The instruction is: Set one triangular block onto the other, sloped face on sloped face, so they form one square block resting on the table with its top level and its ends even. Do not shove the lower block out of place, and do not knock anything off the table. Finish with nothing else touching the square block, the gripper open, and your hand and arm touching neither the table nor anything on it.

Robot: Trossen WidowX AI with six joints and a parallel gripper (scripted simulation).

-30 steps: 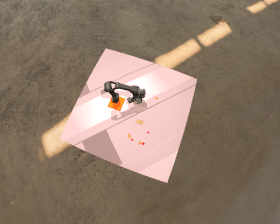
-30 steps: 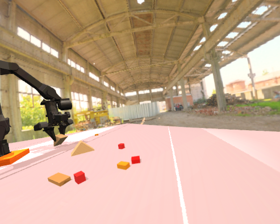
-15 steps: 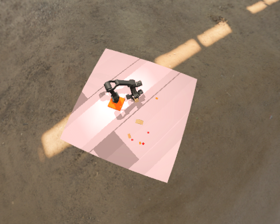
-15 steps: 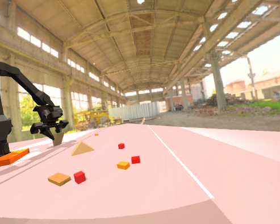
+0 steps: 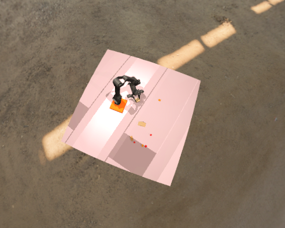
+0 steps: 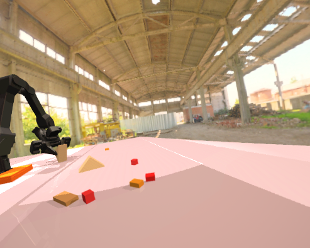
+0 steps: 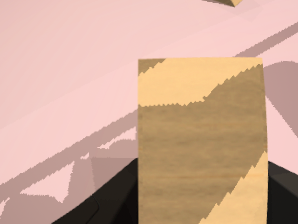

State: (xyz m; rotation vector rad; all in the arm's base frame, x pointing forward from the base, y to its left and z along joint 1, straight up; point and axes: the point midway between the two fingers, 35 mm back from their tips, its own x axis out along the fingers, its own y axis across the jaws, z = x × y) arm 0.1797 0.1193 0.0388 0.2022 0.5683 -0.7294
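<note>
Now: the triangular block 21 cm to the right of my gripper tip, 15 cm ahead of it and 2 cm below it. Also, from my gripper tip: brown flat tile 40 cm to the right, 11 cm ahead, 4 cm below.
</note>
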